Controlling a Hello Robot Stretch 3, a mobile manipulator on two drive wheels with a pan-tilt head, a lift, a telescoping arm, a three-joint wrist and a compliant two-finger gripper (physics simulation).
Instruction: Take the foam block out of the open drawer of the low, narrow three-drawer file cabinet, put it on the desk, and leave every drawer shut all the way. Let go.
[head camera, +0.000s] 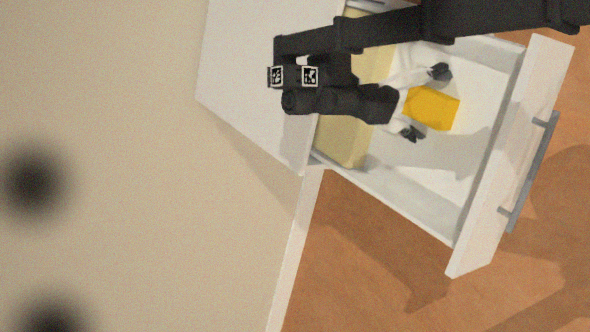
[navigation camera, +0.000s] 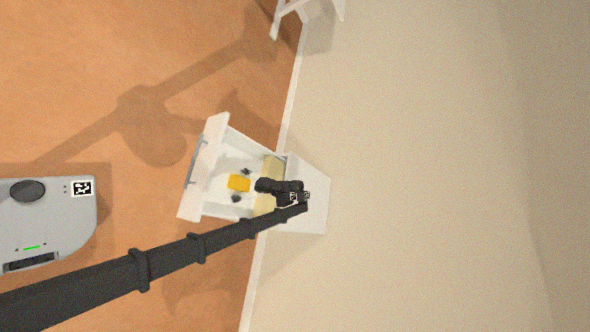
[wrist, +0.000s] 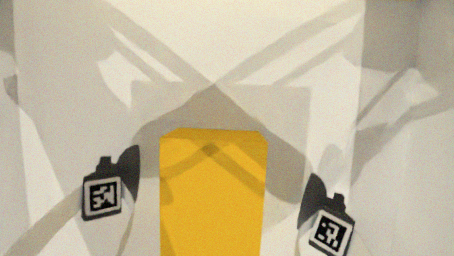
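Note:
The yellow foam block (head camera: 434, 110) (navigation camera: 239, 183) (wrist: 212, 215) lies on the floor of the open drawer (head camera: 542, 65) (navigation camera: 216, 130) (wrist: 250, 30). The drawer sticks far out of the white file cabinet (head camera: 250, 60) (navigation camera: 312, 205). My gripper (head camera: 426, 102) (navigation camera: 240, 185) (wrist: 221, 178) is open, low inside the drawer. One finger is on each side of the block, with a gap on both sides in the wrist view. The near end of the block is cut off by the wrist view's lower edge. The lower drawers are hidden. I cannot identify the desk for certain.
A pale yellow block (head camera: 345, 142) (navigation camera: 272, 166) fills the drawer's rear. A grey handle (head camera: 532, 170) (navigation camera: 194, 162) is on its front. My arm (head camera: 390, 30) (navigation camera: 170, 255) passes over the cabinet beside a beige wall. White furniture legs (navigation camera: 276, 22) stand at the navigation view's top.

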